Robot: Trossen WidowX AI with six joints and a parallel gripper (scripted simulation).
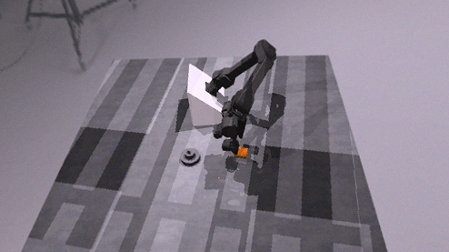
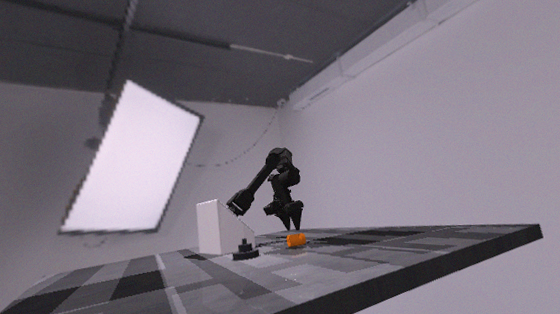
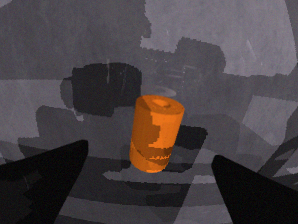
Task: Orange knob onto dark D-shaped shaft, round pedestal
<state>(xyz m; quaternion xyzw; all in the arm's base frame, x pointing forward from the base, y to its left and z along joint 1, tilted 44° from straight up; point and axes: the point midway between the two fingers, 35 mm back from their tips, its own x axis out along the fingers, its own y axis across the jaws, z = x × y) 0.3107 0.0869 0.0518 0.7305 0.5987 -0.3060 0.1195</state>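
My gripper tip is 4 cm above the orange knob and 1 cm to the right of it. Round my gripper tip: dark pedestal: 21 cm to the right, 3 cm below.
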